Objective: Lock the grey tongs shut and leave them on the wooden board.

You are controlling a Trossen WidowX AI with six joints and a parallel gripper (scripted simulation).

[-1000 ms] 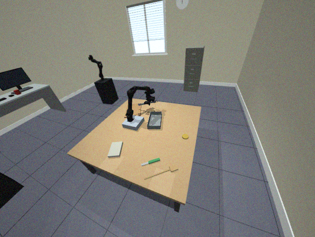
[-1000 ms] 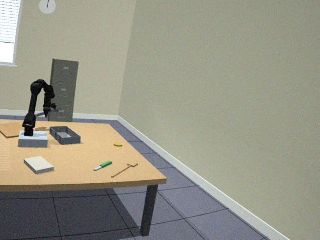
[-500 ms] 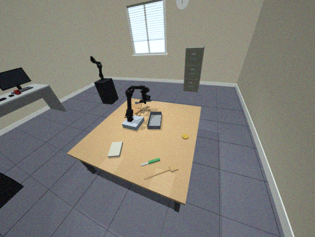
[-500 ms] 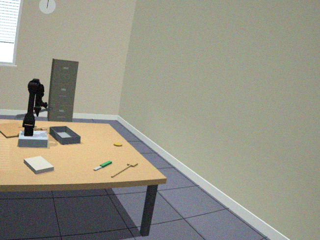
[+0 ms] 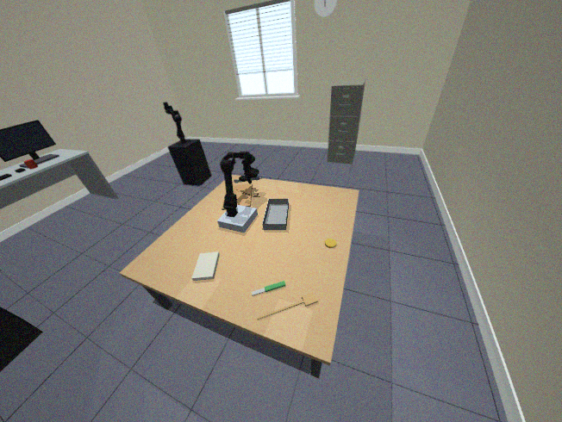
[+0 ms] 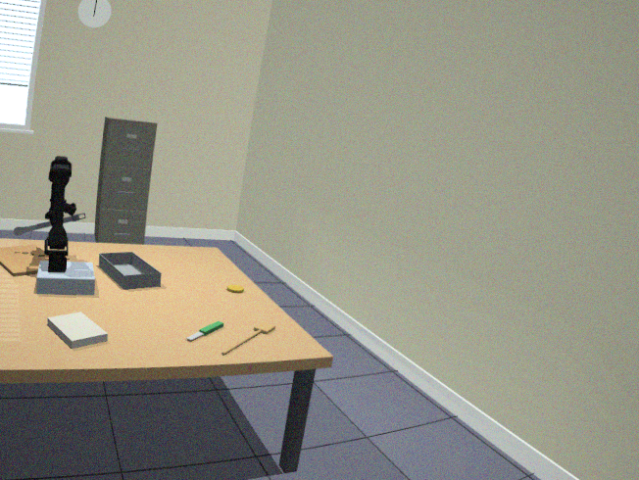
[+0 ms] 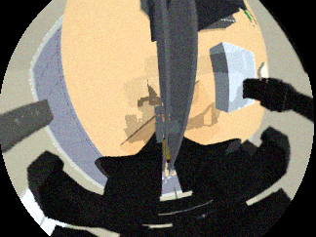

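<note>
Now: gripper tip 130 mm past the wooden board, 120 mm above it and 30 mm to the left of it. The rest, counted from my gripper tip: roasting tin (300 mm ahead, 220 mm to the right, 100 mm below); then yellow disc (720 mm ahead, 410 mm to the right, 120 mm below); then white block (770 mm to the right, 110 mm below, 40 mm ahead).
</note>
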